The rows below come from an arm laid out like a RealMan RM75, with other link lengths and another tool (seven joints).
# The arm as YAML. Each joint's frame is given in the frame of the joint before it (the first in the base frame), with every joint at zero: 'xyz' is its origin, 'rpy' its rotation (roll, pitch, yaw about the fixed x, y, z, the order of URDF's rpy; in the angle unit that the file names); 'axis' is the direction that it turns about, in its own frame. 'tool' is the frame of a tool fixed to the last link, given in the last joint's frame.
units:
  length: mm
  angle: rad
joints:
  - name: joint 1
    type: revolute
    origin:
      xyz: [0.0, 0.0, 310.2]
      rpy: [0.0, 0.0, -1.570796]
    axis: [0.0, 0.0, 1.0]
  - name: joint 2
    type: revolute
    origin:
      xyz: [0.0, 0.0, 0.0]
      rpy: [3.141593, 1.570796, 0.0]
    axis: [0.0, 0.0, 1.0]
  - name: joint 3
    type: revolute
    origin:
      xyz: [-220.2, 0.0, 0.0]
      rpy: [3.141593, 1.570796, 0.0]
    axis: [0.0, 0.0, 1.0]
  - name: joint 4
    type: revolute
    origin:
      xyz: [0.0, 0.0, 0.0]
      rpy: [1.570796, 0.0, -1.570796]
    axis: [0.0, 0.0, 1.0]
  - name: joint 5
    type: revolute
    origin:
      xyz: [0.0, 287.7, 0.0]
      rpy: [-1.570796, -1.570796, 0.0]
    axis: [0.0, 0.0, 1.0]
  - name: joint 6
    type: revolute
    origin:
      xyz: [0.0, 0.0, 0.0]
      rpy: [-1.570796, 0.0, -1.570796]
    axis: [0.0, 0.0, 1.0]
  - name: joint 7
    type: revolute
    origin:
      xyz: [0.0, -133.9, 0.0]
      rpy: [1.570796, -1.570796, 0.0]
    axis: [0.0, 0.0, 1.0]
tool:
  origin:
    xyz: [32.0, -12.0, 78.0]
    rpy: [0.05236, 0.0, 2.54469]
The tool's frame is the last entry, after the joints.
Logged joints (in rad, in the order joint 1, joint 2, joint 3, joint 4, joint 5, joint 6, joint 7), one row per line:
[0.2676, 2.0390, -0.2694, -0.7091, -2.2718, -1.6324, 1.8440]
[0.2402, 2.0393, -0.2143, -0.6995, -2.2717, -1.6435, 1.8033]
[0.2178, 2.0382, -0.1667, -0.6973, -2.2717, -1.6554, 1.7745]
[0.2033, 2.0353, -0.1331, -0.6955, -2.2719, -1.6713, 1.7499]
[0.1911, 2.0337, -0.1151, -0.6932, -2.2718, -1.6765, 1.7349]
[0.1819, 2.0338, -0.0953, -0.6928, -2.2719, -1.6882, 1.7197]
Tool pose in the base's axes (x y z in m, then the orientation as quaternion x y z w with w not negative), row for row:
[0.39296, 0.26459, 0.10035, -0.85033, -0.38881, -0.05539, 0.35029]
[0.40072, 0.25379, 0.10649, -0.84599, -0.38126, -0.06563, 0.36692]
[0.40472, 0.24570, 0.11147, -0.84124, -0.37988, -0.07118, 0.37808]
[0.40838, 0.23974, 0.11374, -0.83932, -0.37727, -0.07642, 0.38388]
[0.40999, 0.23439, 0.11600, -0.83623, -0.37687, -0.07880, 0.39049]
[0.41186, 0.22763, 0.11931, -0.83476, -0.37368, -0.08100, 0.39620]
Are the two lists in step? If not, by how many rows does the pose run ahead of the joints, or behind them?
The pose runs 1 row ahead of the joints: the pose in row i belongs to the joints in row i + 1.
